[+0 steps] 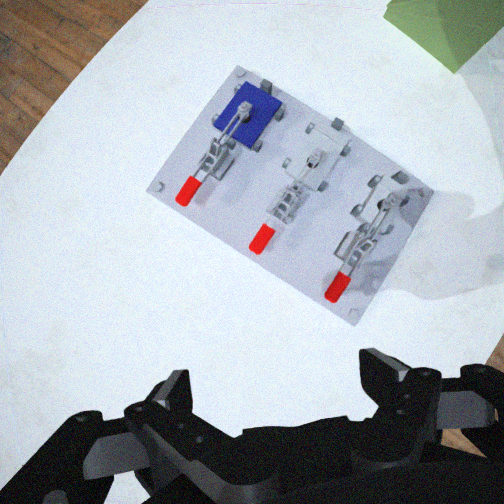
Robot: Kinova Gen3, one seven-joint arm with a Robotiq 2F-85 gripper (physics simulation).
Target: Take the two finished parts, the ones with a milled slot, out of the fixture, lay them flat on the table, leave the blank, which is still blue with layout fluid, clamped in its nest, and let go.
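A grey fixture plate (287,192) lies on the white table, with three toggle clamps that have red handles. The left nest holds the blue blank (248,113) under its clamp (212,162). The middle nest holds a pale grey part (320,160) under the middle clamp (285,205). The right nest (385,205) has its clamp (357,245) over it; a part there is hard to make out. My gripper (280,370) is open and empty, high above the table on the near side of the fixture.
A green object (445,27) sits at the top right corner. The round table's edge runs along the upper left, with wooden floor (45,55) beyond. A grey shadow falls right of the fixture.
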